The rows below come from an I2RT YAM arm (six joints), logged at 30 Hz.
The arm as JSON. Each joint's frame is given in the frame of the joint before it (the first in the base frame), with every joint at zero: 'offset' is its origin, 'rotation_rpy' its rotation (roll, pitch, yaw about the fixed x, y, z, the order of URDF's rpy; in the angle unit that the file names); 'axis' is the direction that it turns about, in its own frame. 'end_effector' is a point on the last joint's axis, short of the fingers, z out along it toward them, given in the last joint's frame.
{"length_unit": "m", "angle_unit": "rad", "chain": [
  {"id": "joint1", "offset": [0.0, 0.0, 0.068], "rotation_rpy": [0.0, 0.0, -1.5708], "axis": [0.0, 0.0, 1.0]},
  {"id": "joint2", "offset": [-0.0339, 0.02, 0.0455], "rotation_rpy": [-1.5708, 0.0, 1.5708], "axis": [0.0, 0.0, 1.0]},
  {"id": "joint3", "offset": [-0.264, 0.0, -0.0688], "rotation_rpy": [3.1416, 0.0, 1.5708], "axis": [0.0, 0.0, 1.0]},
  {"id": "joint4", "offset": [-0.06, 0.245, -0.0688], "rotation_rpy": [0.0, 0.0, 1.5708], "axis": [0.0, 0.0, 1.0]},
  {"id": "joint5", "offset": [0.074, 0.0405, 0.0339], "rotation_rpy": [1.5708, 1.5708, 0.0], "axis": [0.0, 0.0, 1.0]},
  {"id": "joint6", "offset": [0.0, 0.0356, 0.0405], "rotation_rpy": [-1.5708, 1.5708, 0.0], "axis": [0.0, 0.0, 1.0]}
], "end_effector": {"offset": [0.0, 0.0, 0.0], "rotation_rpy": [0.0, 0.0, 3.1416]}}
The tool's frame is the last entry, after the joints.
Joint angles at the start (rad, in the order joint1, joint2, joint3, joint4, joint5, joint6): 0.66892 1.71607 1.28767 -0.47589 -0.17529 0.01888
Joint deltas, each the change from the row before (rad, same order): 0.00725 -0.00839 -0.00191 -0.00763 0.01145 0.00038; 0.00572 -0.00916 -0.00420 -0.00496 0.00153 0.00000; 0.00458 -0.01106 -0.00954 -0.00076 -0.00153 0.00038; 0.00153 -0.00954 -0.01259 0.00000 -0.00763 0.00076; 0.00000 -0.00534 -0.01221 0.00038 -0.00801 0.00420; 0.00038 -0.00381 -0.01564 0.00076 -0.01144 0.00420; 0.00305 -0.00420 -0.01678 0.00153 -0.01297 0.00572; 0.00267 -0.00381 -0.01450 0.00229 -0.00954 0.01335
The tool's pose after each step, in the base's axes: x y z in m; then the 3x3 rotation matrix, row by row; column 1 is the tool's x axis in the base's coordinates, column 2 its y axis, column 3 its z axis. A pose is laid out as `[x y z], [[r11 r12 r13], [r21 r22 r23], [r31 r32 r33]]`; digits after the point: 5 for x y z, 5 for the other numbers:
[0.28611 0.23700 0.24359], [[-0.62690 -0.68402 0.37299], [-0.47862 0.71587 0.50838], [-0.61475 0.14018 -0.77617]]
[0.28310 0.23723 0.24513], [[-0.62414 -0.68753 0.37115], [-0.48219 0.71273 0.50943], [-0.61477 0.13899 -0.77636]]
[0.27983 0.23681 0.24592], [[-0.62184 -0.69120 0.36819], [-0.48449 0.70891 0.51256], [-0.61530 0.14035 -0.77570]]
[0.27704 0.23558 0.24528], [[-0.62312 -0.69425 0.36019], [-0.48617 0.70457 0.51694], [-0.61266 0.14700 -0.77655]]
[0.27508 0.23433 0.24333], [[-0.62916 -0.69370 0.35062], [-0.48582 0.70308 0.51928], [-0.60674 0.15637 -0.77937]]
[0.27275 0.23311 0.23983], [[-0.63714 -0.69384 0.33561], [-0.48751 0.70005 0.52179], [-0.59698 0.16884 -0.78429]]
[0.26962 0.23253 0.23618], [[-0.64480 -0.69504 0.31804], [-0.48985 0.69518 0.52609], [-0.58675 0.18343 -0.78872]]
[0.26697 0.23200 0.23315], [[-0.65663 -0.68994 0.30467], [-0.48563 0.69584 0.52912], [-0.57706 0.19948 -0.79196]]

